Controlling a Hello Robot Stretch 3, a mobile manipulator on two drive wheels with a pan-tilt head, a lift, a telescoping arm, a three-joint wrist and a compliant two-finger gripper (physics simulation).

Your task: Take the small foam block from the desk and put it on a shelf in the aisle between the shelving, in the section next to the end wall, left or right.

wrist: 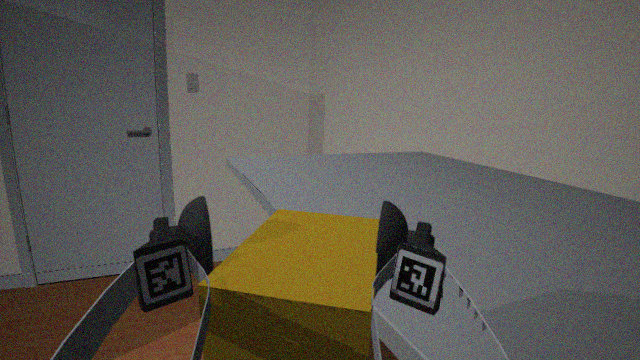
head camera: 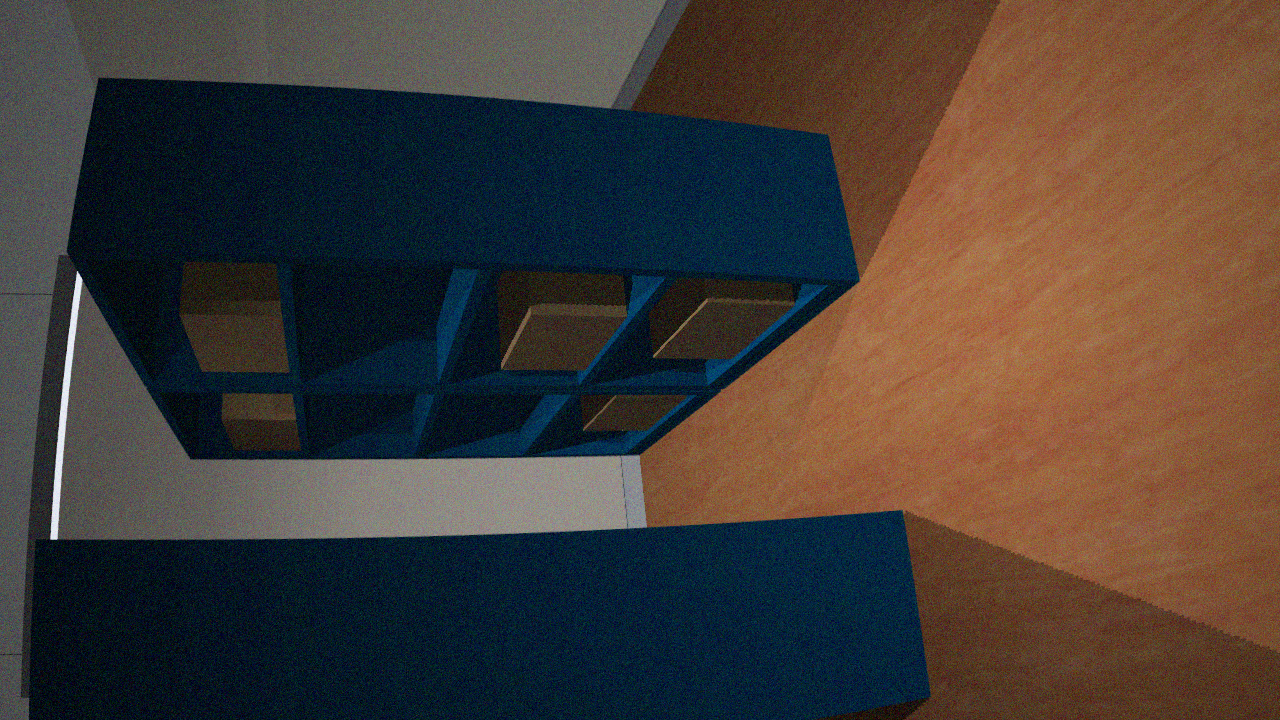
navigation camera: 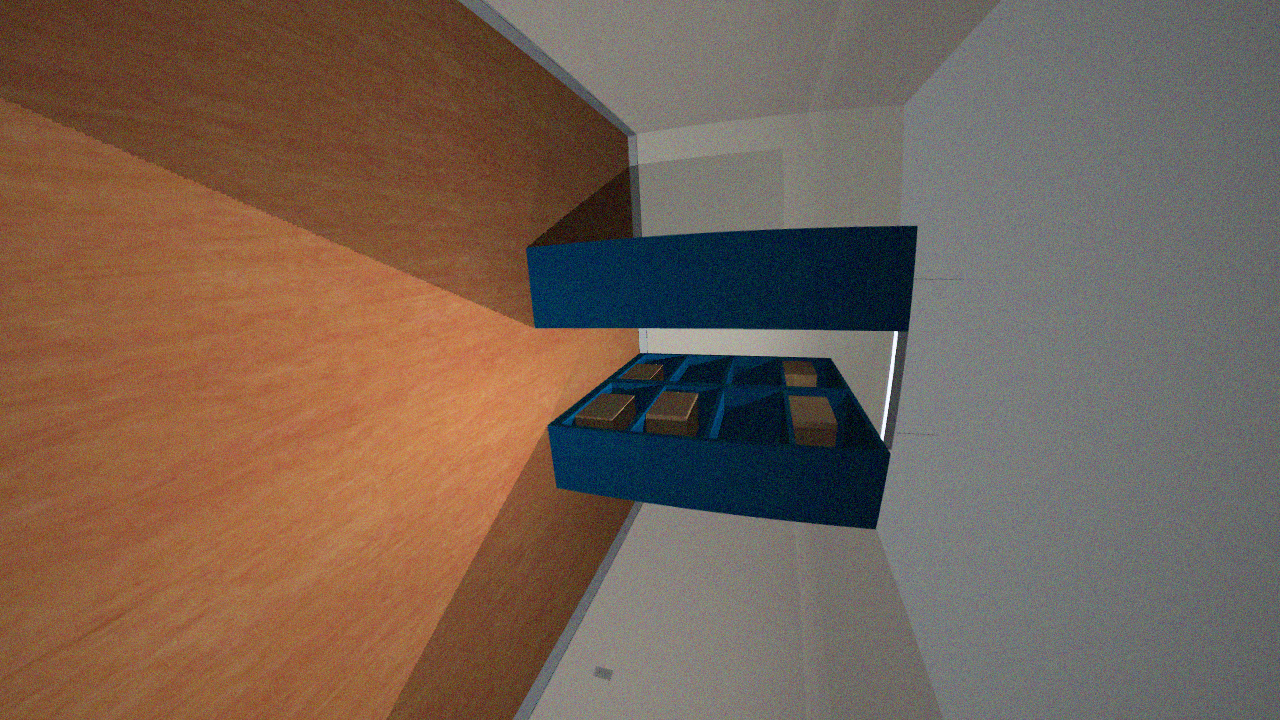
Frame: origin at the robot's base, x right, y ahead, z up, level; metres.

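Seen in the pictures: gripper, fingertip midpoint: [wrist: 294,226].
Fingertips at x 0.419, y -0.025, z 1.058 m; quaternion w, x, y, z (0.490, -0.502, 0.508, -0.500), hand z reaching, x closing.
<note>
A point is followed by its place in that frame.
The yellow foam block [wrist: 300,260] @[x 0.373, y -0.028, z 1.061 m] sits between the two fingertips of my gripper [wrist: 294,226] @[x 0.419, y -0.025, z 1.058 m] in the wrist view, with the gripper shut on it. The grey desk [wrist: 525,235] @[x 0.665, y -0.360, z 0.950 m] shows behind and to the right. The head and navigation pictures lie on their sides. In both, two blue shelving units stand ahead with the aisle between them. The right unit [head camera: 447,179] @[x 0.405, y 2.133, z 1.065 m] [navigation camera: 716,483] @[x 0.451, y 2.149, z 1.041 m] shows its open compartments; the left unit [head camera: 447,626] @[x -0.536, y 1.784, z 1.100 m] [navigation camera: 716,282] @[x -0.575, y 1.769, z 1.038 m] shows its closed side. The end wall [head camera: 358,492] @[x -0.569, y 3.762, z 1.220 m] [navigation camera: 760,342] @[x -0.567, y 3.763, z 1.243 m] shows through the gap.
The right unit's far section holds an upper box [head camera: 264,420] @[x -0.244, y 3.333, z 1.566 m] and a bottom box [head camera: 635,411] @[x -0.206, y 3.231, z 0.216 m], with two empty compartments between. Its near section holds several boxes. Orange wood floor [head camera: 1074,313] @[x 0.094, y 1.294, z 0.001 m] [navigation camera: 268,447] @[x 0.180, y 0.575, z 0.000 m] leads to the units. A grey door [wrist: 90,140] @[x 2.200, y 1.168, z 0.876 m] is at the wrist view's left.
</note>
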